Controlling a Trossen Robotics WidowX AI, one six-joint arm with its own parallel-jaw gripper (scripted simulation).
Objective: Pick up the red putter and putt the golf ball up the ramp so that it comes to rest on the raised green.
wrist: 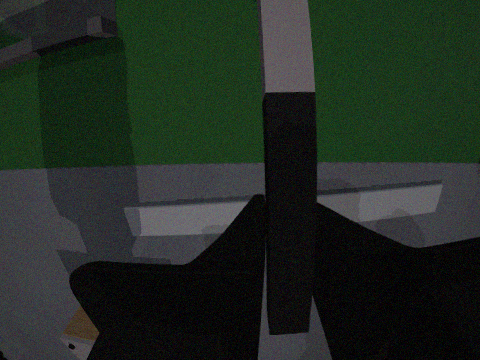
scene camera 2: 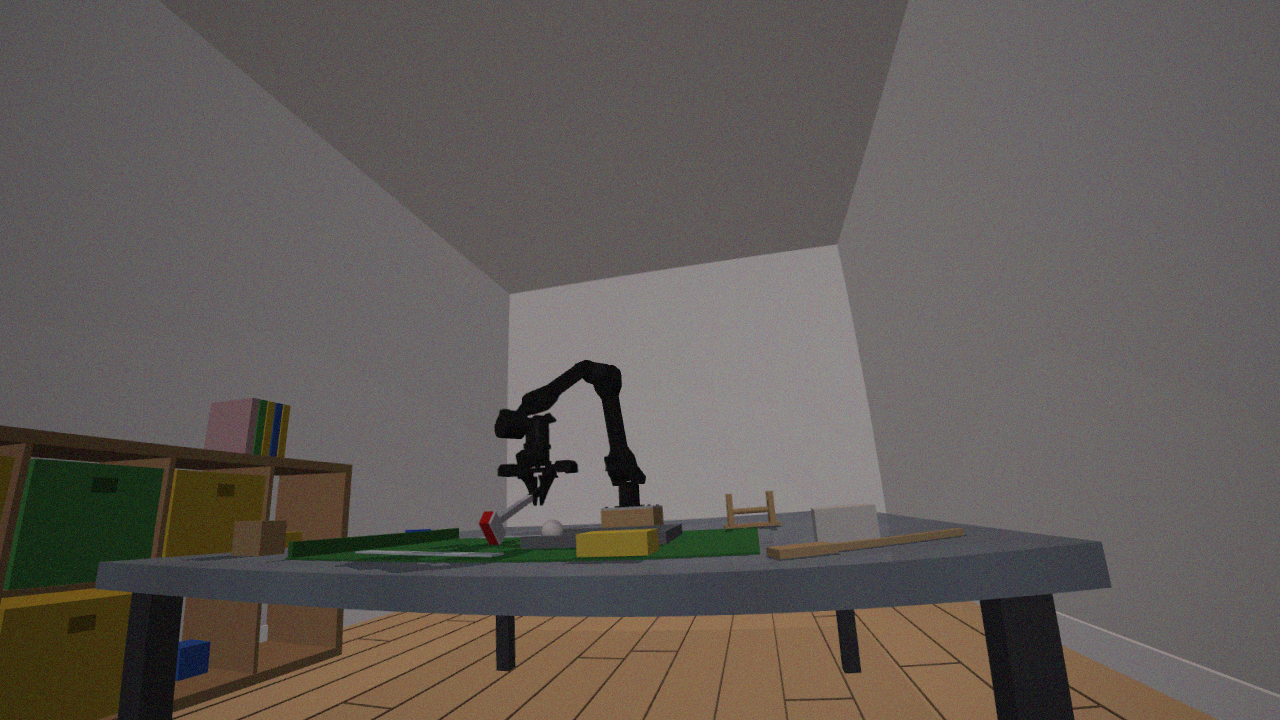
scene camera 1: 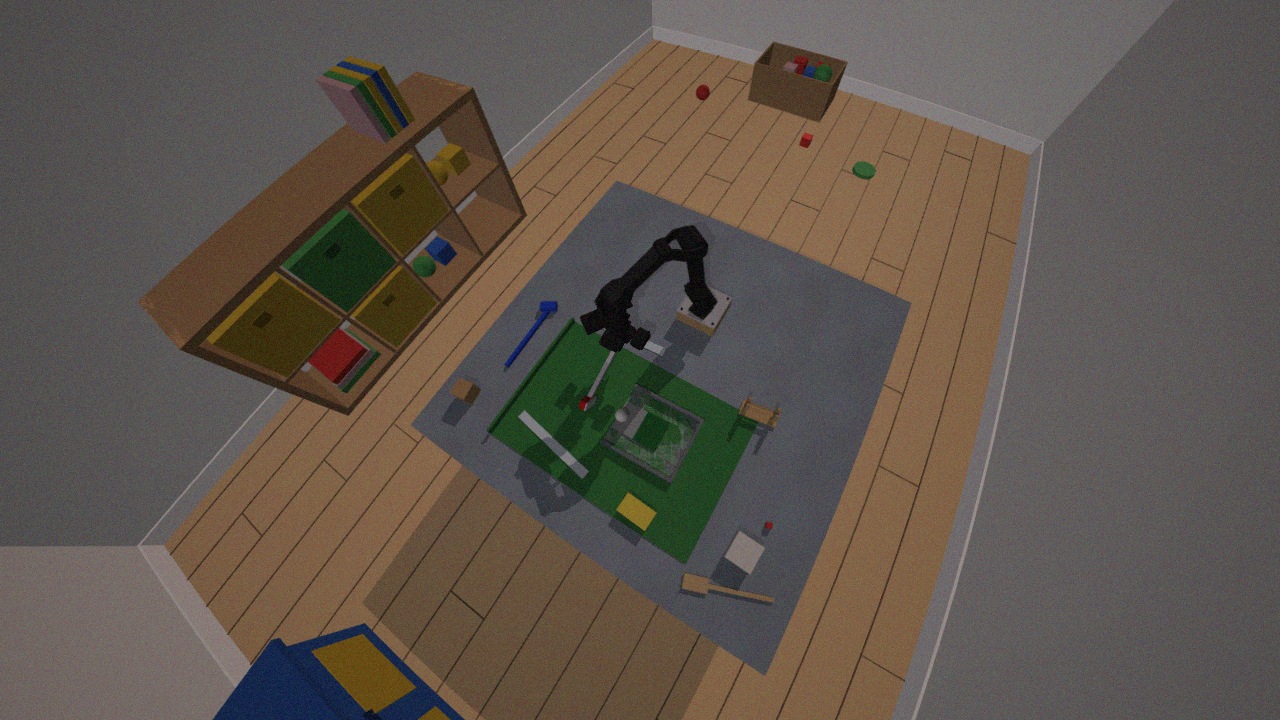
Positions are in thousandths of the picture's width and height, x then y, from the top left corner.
Scene:
my gripper: wrist 576, 562; scene camera 2 421, 702; scene camera 1 486, 473
yellow block: scene camera 2 496, 753; scene camera 1 500, 715; not seen in the wrist view (out of frame)

